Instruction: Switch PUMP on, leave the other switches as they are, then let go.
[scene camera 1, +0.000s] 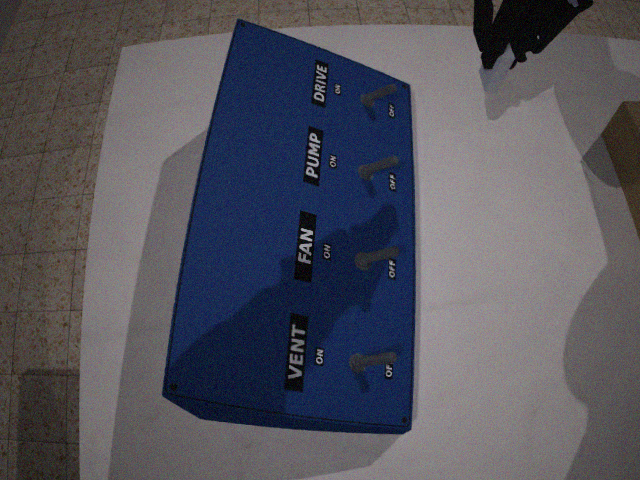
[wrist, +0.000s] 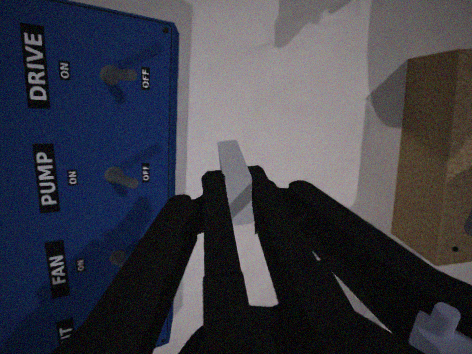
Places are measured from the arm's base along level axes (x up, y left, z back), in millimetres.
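Pixels of known places: gripper, between the fingertips: (scene camera 1: 487, 81) (wrist: 228, 158).
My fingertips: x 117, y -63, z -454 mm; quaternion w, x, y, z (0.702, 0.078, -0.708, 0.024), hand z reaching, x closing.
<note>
Behind a point stands the place of what it marks.
A blue switch panel (scene camera 1: 248, 155) @(x 50, y -2, z -730 mm) (wrist: 95, 132) @(x -7, y -73, z -603 mm) carries four toggle levers. The PUMP lever (scene camera 1: 379, 165) @(x 8, y -13, z -577 mm) (wrist: 121, 177) @(x 8, y -21, z -575 mm) leans toward its OFF label. The DRIVE lever (scene camera 1: 379, 95) @(x 4, y -131, z -566 mm) (wrist: 120, 75) @(x 14, y -135, z -561 mm), the FAN lever (scene camera 1: 378, 257) @(x 8, y 107, z -587 mm) (wrist: 117, 257) @(x -5, y 96, z -599 mm) and the VENT lever (scene camera 1: 374, 360) @(x 10, y 224, z -598 mm) also lean toward OFF; the FAN lever is partly covered by a finger linkage in the wrist view. My gripper (scene camera 1: 501, 62) @(x 117, y -63, z -454 mm) (wrist: 228, 158) @(x 117, y -63, z -454 mm) is shut and empty. It hangs off the panel's OFF side, beyond the DRIVE end in the scene view, apart from every lever.
The panel rests on a white table (scene camera 1: 491, 232) @(x -108, y 22, z -403 mm) (wrist: 280, 90) @(x -108, y -121, z -356 mm). A brown box (scene camera 1: 627, 149) @(x -54, y -101, z -142 mm) (wrist: 425, 150) @(x -48, y -32, z -138 mm) stands across from the panel's OFF side, at the right edge of both views. The arm's shadow falls over the FAN and VENT area. Tiled floor (scene camera 1: 46, 206) shows past the table's edge.
</note>
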